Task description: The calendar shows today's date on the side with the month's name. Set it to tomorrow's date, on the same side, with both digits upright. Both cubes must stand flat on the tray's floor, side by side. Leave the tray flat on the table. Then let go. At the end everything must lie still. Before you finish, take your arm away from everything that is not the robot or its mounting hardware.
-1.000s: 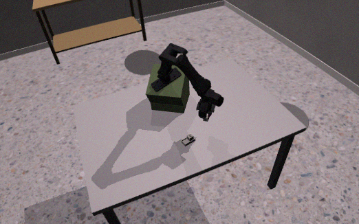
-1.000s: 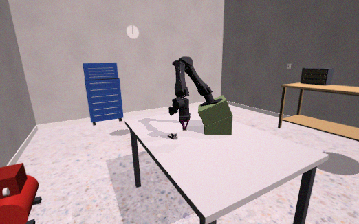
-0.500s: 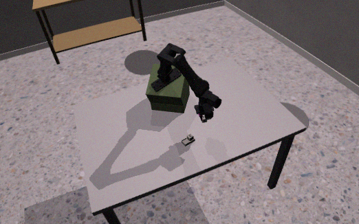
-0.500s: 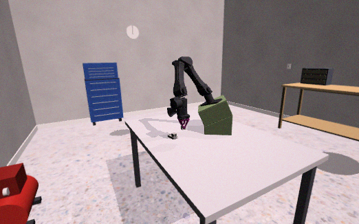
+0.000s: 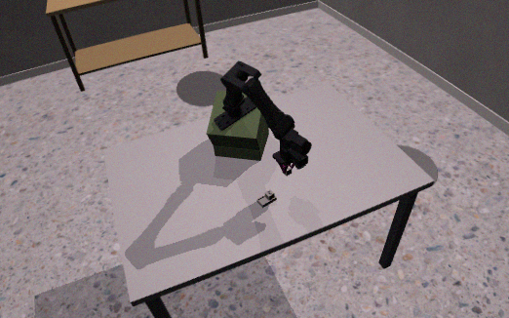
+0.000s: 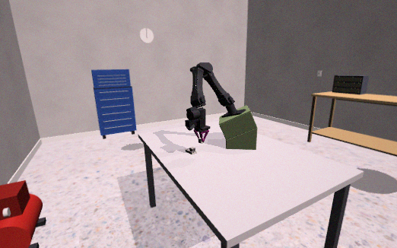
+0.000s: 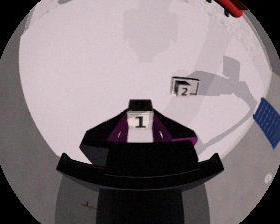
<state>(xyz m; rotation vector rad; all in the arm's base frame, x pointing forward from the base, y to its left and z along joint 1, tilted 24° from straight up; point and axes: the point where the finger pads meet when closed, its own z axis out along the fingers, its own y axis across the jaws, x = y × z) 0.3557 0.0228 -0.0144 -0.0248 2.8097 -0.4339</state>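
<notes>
Right now my hand is 11 cm to the left of the calendar tray and 11 cm above it. Also, from my hand: white cube (right at my hand).
</notes>
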